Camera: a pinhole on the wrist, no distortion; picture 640 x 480 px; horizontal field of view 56.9 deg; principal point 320.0 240.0 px. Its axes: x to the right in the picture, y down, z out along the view. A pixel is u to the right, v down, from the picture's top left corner.
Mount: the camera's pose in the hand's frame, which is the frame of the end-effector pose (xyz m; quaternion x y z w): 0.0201 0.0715 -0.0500 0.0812 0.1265 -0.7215 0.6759
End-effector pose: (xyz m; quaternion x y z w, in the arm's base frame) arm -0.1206 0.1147 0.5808 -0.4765 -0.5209 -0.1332 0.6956
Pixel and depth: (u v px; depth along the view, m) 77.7 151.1 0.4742
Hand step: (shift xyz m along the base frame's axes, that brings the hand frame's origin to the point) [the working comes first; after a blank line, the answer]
In the camera's frame: -0.1945 -0.0714 0.4742

-0.1986 0.4310 -0.0723
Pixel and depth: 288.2 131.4 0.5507
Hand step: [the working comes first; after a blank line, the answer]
In the camera's frame: -0.0297 -0.1013 0.5507

-0.3525 0.3506 -0.0109
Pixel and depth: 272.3 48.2 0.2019
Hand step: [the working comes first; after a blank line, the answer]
In the camera's frame: -0.0163 -0.0656 0.2019

-0.0834 0.1279 -0.0443
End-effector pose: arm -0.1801 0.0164 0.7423 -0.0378 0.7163 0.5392 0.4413
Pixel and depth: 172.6 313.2 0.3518
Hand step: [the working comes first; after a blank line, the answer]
In the camera's frame: -0.0878 0.0436 0.3518

0.1016 0.3065 -0.0317
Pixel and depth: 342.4 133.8 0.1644
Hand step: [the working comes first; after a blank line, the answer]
In the camera's frame: 0.0062 -0.0296 0.1644

0.0539 0.0940 0.0116
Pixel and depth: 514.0 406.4 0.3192
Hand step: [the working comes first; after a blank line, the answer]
In the camera's frame: 0.1049 0.0899 0.3192

0.1237 0.1732 -0.1802
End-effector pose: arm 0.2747 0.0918 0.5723 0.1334 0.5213 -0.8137 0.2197
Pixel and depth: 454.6 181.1 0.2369
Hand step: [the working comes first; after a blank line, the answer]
In the camera's frame: 0.0540 -0.0236 0.2369

-0.0266 -0.1312 0.1039
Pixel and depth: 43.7 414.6 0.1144
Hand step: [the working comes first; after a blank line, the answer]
In the camera's frame: -0.0535 0.0338 0.1144

-0.0112 -0.1109 -0.0671
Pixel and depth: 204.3 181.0 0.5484
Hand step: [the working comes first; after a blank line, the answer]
In the camera's frame: -0.1074 -0.0548 0.5484

0.0119 -0.4680 0.1995
